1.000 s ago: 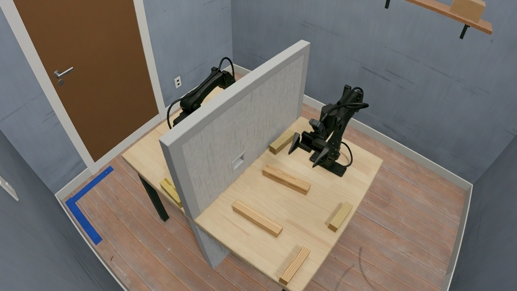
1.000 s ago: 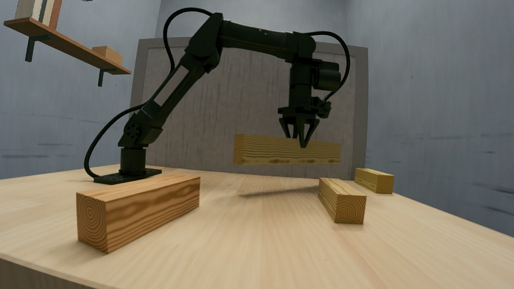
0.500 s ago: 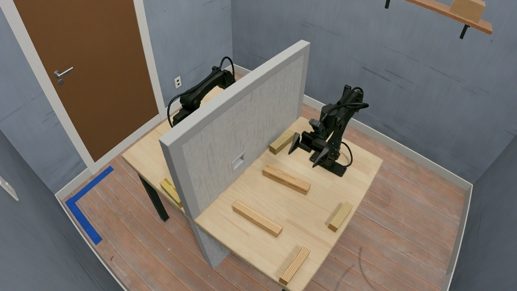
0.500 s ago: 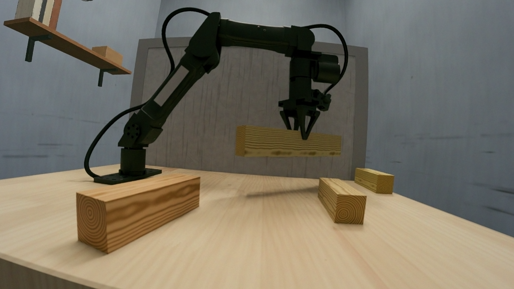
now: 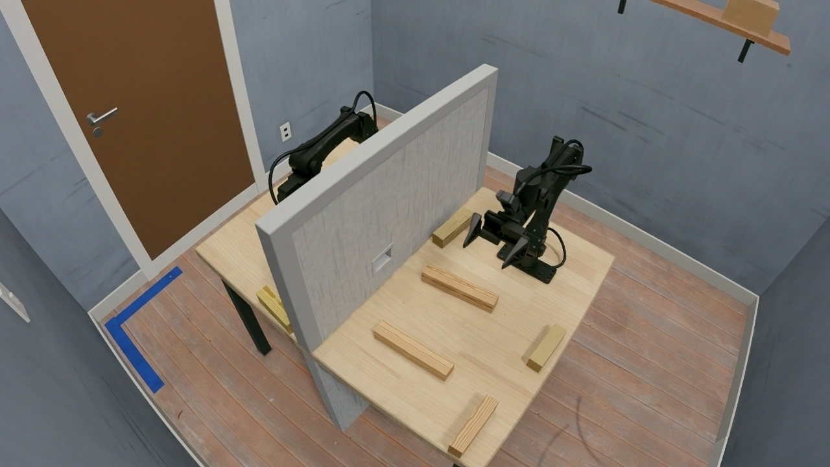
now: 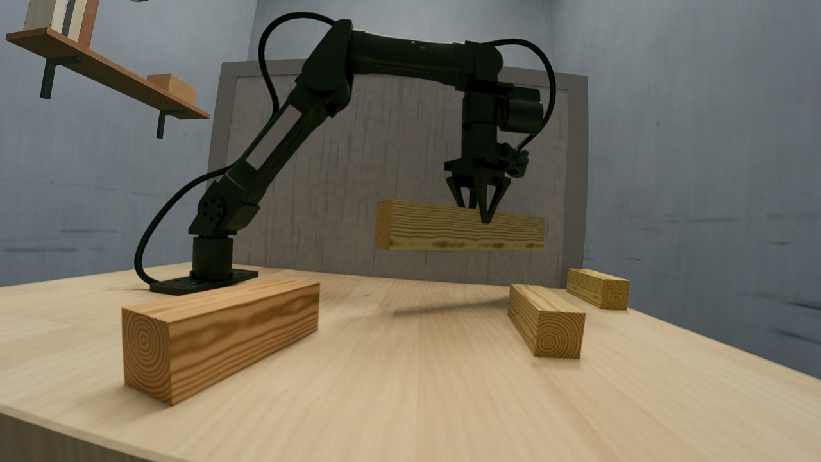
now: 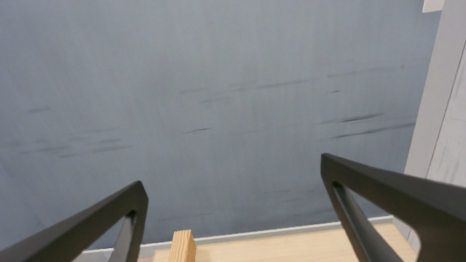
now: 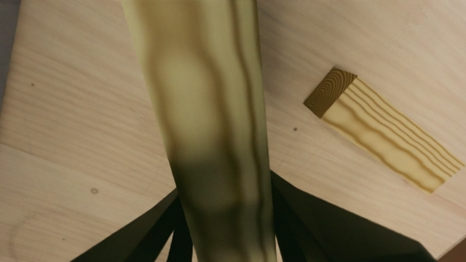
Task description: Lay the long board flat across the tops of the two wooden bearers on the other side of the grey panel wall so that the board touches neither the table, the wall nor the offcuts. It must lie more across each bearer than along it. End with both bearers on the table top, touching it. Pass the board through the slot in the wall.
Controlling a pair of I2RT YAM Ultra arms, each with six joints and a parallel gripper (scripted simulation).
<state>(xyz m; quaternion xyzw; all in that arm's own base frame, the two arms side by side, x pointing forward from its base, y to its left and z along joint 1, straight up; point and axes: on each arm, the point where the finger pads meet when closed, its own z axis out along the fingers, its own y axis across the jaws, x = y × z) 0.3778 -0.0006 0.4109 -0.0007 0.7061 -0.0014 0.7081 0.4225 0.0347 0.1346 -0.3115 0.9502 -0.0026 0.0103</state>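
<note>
Now: right hand 20 mm above the long pale board. Also, from my right hand: wooden bearer (460 mm to the left, 110 mm below, 70 mm ahead); thick block (280 mm to the right, 200 mm behind, 110 mm below).
</note>
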